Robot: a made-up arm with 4 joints. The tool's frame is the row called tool. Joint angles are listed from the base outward. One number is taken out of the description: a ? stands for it. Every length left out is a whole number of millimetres.
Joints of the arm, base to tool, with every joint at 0 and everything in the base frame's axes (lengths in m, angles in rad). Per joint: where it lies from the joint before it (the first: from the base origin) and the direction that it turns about. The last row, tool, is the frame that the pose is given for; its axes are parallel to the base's.
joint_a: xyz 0 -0.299 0.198 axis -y
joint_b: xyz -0.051 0 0.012 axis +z
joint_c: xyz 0.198 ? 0 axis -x
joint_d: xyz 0 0.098 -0.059 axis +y
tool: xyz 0.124 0 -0.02
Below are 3 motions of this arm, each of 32 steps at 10 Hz.
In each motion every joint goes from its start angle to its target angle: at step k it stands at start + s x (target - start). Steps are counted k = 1, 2, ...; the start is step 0. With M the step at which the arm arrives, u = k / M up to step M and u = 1 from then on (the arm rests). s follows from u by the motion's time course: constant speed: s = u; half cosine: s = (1 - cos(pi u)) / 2; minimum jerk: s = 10 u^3 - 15 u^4 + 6 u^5.
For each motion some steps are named. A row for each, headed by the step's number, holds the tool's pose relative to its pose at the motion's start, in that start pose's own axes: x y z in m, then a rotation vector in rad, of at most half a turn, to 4 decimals.
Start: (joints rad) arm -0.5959 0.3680 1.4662 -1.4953
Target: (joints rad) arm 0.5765 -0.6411 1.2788 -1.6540
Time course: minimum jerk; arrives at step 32
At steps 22, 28, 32:
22: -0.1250 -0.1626 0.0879 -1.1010 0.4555 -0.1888
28: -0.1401 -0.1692 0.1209 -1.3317 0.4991 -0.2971
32: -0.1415 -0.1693 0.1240 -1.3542 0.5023 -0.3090

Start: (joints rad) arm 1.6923 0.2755 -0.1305 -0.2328
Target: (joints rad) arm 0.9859 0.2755 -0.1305 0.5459
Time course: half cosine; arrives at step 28
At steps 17, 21, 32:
17: -0.1121 0.0046 -0.1448 0.1334 0.9653 -0.0572
21: -0.1600 0.0119 -0.1654 0.1797 1.2380 -0.0619
32: -0.1992 0.0191 -0.1736 0.2185 1.4495 -0.0616

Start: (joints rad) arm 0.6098 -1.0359 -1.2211 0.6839
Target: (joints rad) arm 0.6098 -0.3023 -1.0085 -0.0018
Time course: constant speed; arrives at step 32
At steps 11, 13, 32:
11: 0.0308 0.0153 -0.0441 -0.1121 -0.0018 0.0411
13: 0.0350 0.0185 -0.0529 -0.1320 -0.0027 0.0530
32: 0.0497 0.0536 -0.1447 -0.2940 -0.0177 0.2328

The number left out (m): -0.103
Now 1 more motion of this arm.
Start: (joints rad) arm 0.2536 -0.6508 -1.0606 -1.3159
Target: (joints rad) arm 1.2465 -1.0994 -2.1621 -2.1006
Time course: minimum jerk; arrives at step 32
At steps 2, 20, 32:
2: 0.0006 -0.0002 0.0007 0.0020 -0.0035 -0.0034
20: 0.0264 -0.1908 0.1774 0.4640 -0.8584 -1.3538
32: -0.0418 -0.2657 0.1766 0.5140 -0.9371 -1.9874

